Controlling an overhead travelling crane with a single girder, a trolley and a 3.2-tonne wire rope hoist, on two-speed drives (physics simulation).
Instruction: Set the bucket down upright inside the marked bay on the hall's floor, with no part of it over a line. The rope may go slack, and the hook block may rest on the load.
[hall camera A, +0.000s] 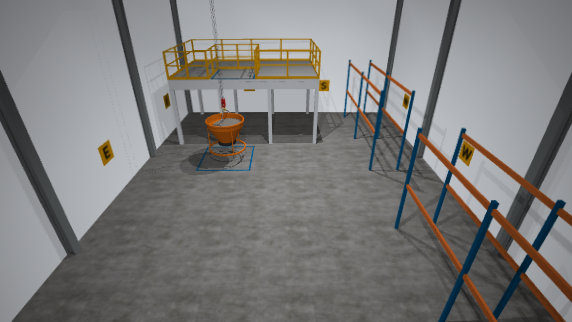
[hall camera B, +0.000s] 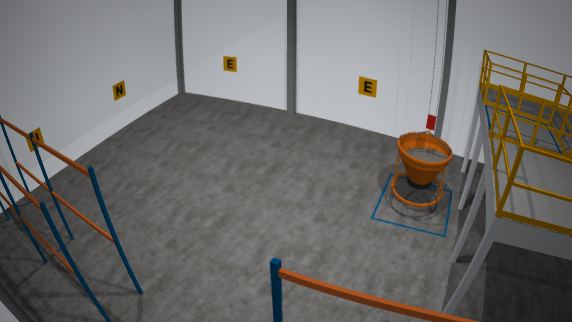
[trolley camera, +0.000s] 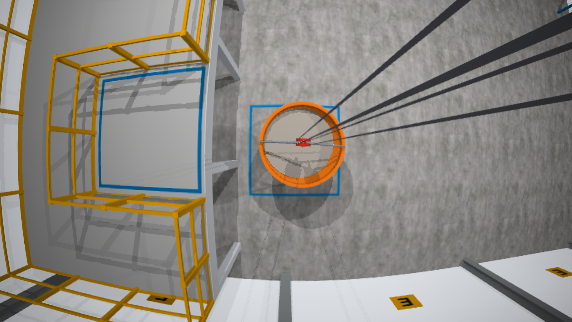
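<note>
The orange bucket (hall camera A: 225, 132) (hall camera B: 424, 166) (trolley camera: 302, 183) hangs upright, its round foot ring a little above the floor, with the ring's shadow visible below. The marked bay (hall camera A: 225, 170) (hall camera B: 408, 227) (trolley camera: 250, 150) is a blue outline beneath it. In the trolley view the bucket's rim overlaps the bay's top and right lines; the foot ring is hidden under the rim, so its position against those lines cannot be told there. My gripper, the hook under the red block (hall camera A: 223, 104) (hall camera B: 430, 124) (trolley camera: 303, 142), holds the bucket's bail above the rim. The rope looks taut.
The raised platform (hall camera A: 200, 84) (hall camera B: 530, 247) with yellow railings stands close beside the bay. Blue and orange racks (hall camera A: 413, 165) (hall camera B: 102, 205) stand on the west side. The east wall (hall camera A: 120, 120) (hall camera B: 330, 65) (trolley camera: 340, 302) is on the bay's other side.
</note>
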